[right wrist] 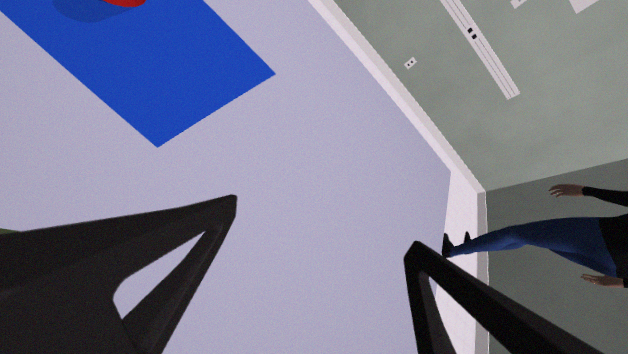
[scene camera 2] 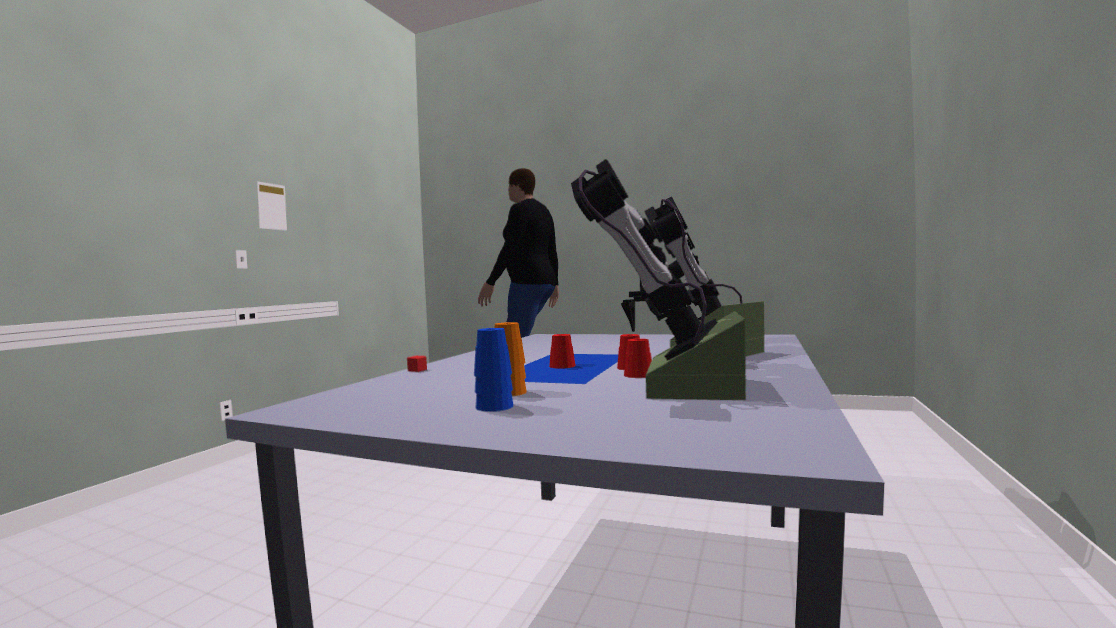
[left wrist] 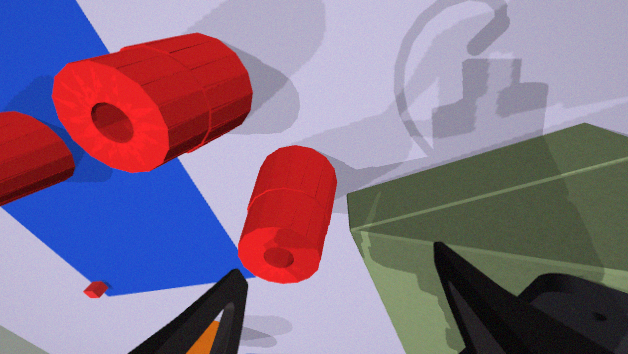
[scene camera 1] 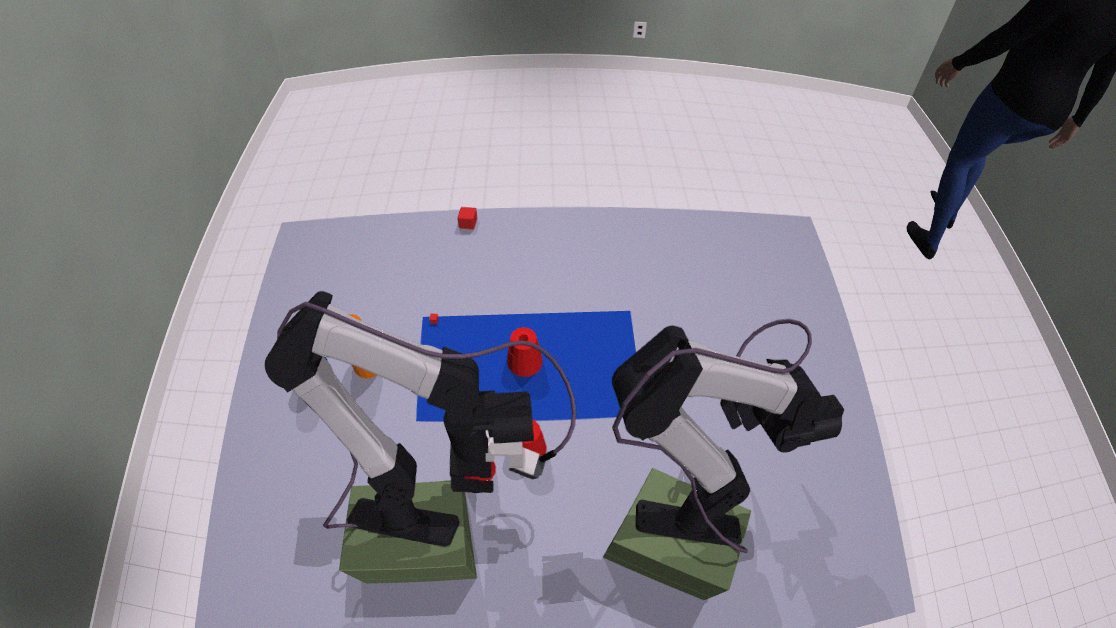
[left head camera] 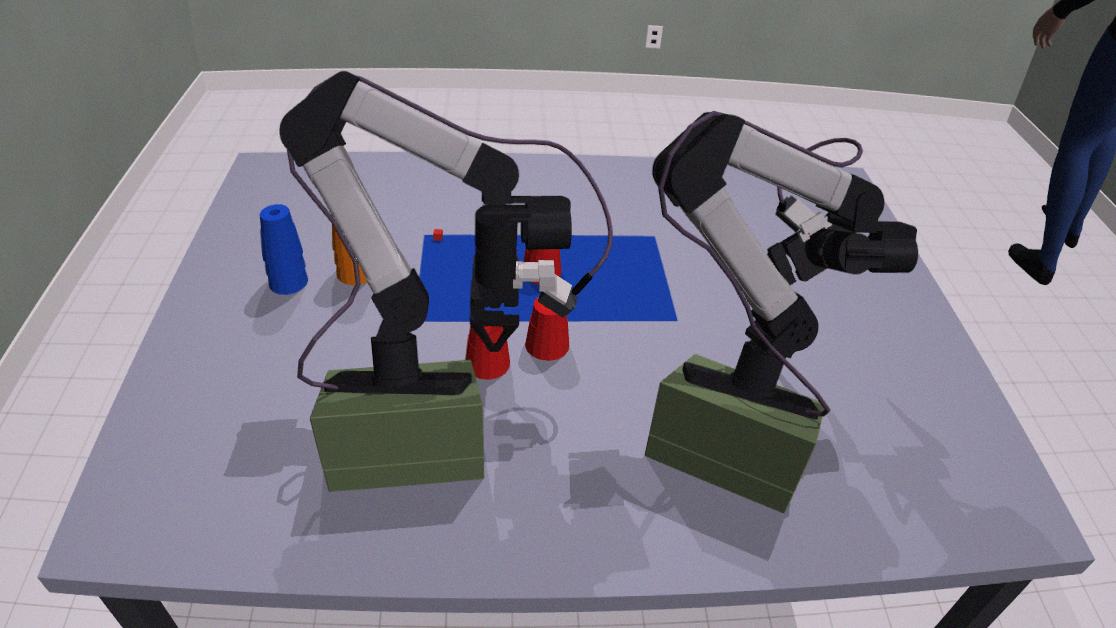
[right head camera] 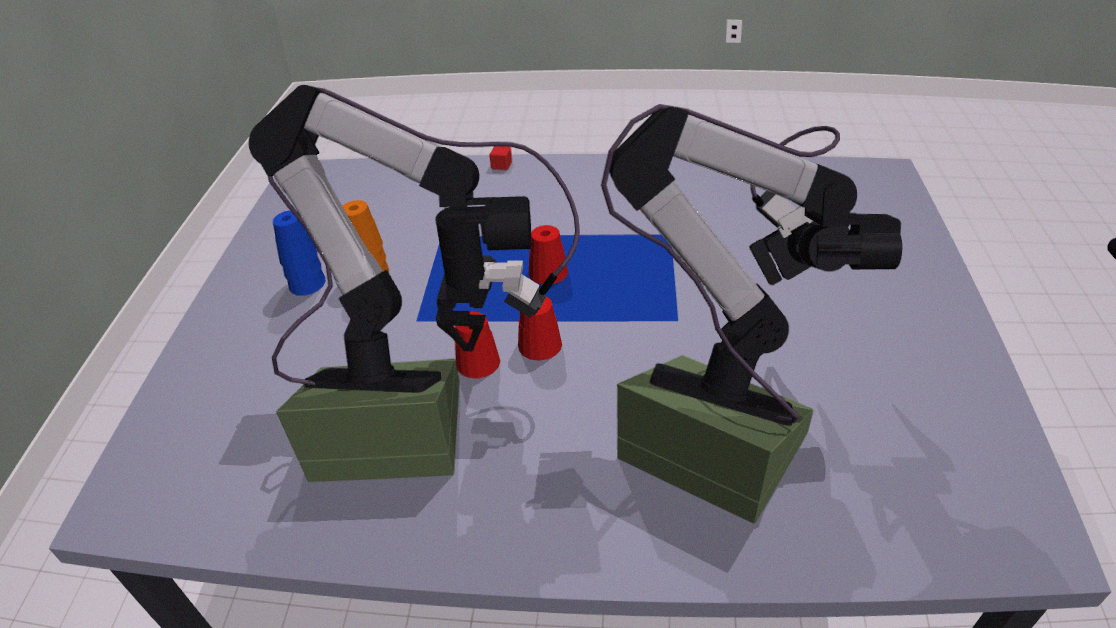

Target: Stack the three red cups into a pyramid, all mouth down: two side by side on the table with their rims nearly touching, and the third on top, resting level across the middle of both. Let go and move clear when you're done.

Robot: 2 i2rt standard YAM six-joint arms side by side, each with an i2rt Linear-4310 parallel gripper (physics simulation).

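Places are measured from the left arm's base along level axes (x down, y left, z ahead), in metres.
Pixels of known places: left gripper, between the fingertips: (scene camera 2: 652,331) (left wrist: 330,265) (scene camera 1: 476,466) (left head camera: 494,328) (right head camera: 473,328); right gripper, between the fingertips: (right wrist: 324,228) (left head camera: 793,242) (right head camera: 787,238); left arm's base, origin of its link: (scene camera 2: 693,340) (scene camera 1: 402,523) (left head camera: 397,385) (right head camera: 371,382); right arm's base, origin of its link: (scene camera 1: 689,525) (left head camera: 749,393) (right head camera: 721,397).
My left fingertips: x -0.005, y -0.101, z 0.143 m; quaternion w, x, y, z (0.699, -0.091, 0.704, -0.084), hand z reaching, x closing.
Ahead of a thing's pixels: the offset from my left fingertips to its top centre. Level surfaces: height alone.
Three red cups stand apart, mouth down. One @(dx +0.019, dy +0.015, dz +0.031 m) (left head camera: 488,359) (right head camera: 479,355) (left wrist: 295,200) is beside the left arm's green base; a second @(dx +0.019, dy -0.069, dz +0.096 m) (left head camera: 547,335) (right head camera: 540,335) (left wrist: 200,85) stands to its right, a gap between them; the third @(dx +0.019, dy -0.011, dz +0.283 m) (right head camera: 546,253) (scene camera 1: 523,356) (scene camera 2: 561,351) stands on the blue mat @(dx +0.108 m) (left head camera: 624,273) (right head camera: 624,273). My left gripper (left wrist: 330,265) (scene camera 2: 630,314) is open, pointing down just above the cup by the base; in the left head view it hides that cup's top. My right gripper (right wrist: 324,228) is open and empty, high at the right.
A blue cup stack @(dx -0.045, dy +0.430, dz +0.143 m) (left head camera: 282,249) (scene camera 2: 493,371) and an orange one @(dx -0.045, dy +0.318, dz +0.201 m) (right head camera: 364,226) (scene camera 2: 513,359) stand at the left. A small red cube @(dx +0.092, dy +0.204, dz +0.338 m) (left head camera: 437,235) (scene camera 1: 433,318) lies at the mat's corner; a larger red cube @(dx +0.068, dy +0.218, dz +0.631 m) (right head camera: 500,157) (scene camera 1: 466,218) is near the far edge.
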